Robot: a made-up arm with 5 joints.
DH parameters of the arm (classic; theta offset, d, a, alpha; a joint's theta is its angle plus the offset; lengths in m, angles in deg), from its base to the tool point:
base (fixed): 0 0 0.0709 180
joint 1: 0 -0.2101 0.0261 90
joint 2: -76.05 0 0.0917 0
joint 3: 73.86 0 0.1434 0
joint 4: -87.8 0.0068 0 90
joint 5: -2.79 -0.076 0 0
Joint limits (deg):
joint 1: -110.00..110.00
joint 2: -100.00..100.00
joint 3: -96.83..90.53
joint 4: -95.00..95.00
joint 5: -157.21..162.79
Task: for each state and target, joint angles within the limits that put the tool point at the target. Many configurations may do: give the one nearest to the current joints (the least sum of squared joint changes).
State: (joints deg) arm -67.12 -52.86 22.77 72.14 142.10
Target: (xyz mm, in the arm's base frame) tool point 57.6 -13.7 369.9
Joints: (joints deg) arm -66.71 -100.00 1.18 89.17 142.10
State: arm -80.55 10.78 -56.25 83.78 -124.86
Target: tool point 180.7 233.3 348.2
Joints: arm -63.29 22.38 -61.51 62.74 -124.86
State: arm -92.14 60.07 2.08 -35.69 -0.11
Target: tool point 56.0 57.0 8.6
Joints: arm -98.02 73.00 43.79 -27.21 -0.11
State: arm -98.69 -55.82 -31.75 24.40 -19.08
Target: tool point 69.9 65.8 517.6
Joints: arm -84.94 -13.90 -64.52 0.49 -19.08
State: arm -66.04 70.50 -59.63 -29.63 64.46
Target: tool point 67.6 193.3 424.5
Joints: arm -88.96 50.36 -92.79 -60.98 64.46
